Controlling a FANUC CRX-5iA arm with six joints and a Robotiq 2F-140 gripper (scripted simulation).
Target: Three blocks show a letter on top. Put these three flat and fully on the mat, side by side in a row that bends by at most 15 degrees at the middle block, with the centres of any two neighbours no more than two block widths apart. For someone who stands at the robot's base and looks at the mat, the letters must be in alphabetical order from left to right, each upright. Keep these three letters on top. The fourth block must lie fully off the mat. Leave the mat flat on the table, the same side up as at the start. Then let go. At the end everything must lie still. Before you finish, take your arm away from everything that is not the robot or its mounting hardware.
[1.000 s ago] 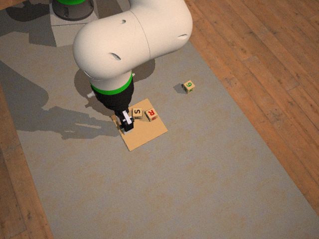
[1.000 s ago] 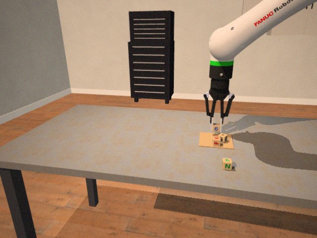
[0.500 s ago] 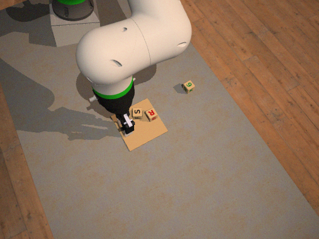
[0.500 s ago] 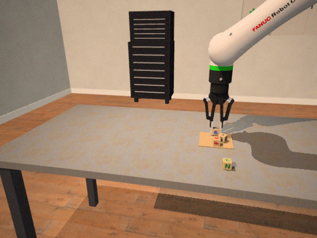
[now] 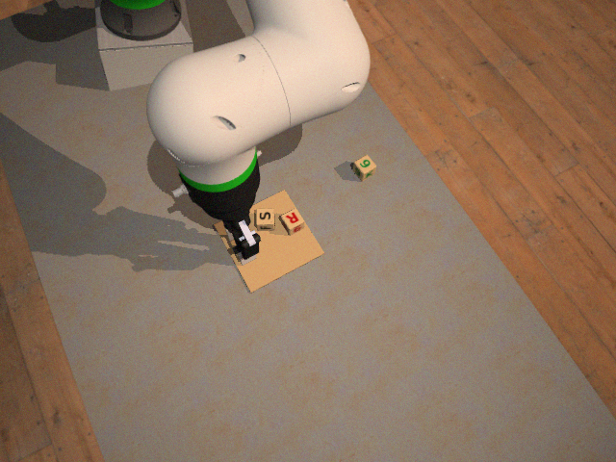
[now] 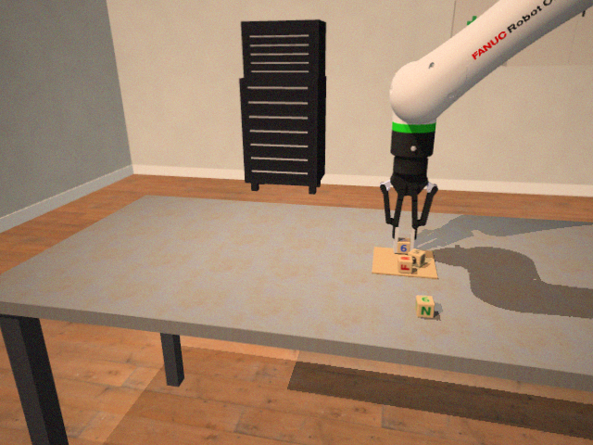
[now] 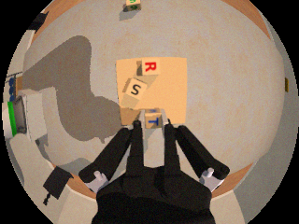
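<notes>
Now: the tan mat 5 cm to the left of my hand and 4 cm below it. The rest, counted from my hand: S block (2 cm behind, 6 cm to the left, 2 cm below); green-marked block (1 cm behind, 26 cm to the left, 3 cm below).
</notes>
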